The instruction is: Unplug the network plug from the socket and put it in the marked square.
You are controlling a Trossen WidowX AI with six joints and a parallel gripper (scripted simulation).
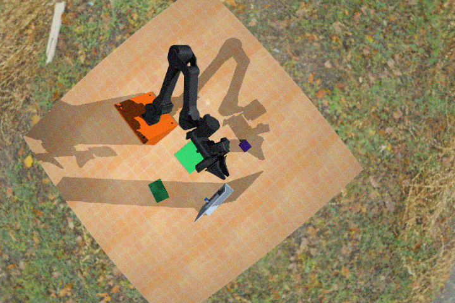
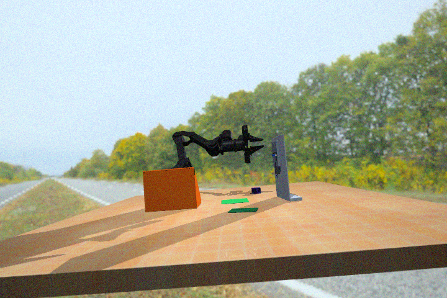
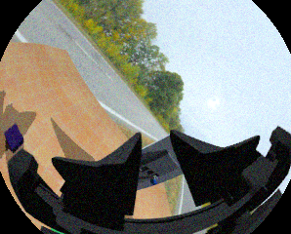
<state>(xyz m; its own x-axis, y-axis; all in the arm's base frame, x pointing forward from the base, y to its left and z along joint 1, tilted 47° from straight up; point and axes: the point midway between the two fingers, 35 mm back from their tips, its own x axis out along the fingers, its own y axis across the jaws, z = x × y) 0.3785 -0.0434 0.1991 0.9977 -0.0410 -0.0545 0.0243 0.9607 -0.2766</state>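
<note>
Now: gripper tip 30 mm short of the network plug, 120 mm to the left of it and 60 mm above it. Also, from my gripper tip: bright green marked square: 170 mm behind, 80 mm to the right, 260 mm below; then upright panel: 50 mm ahead, 110 mm to the right, 140 mm below; then purple cube: 50 mm behind, 150 mm to the left, 250 mm below.
</note>
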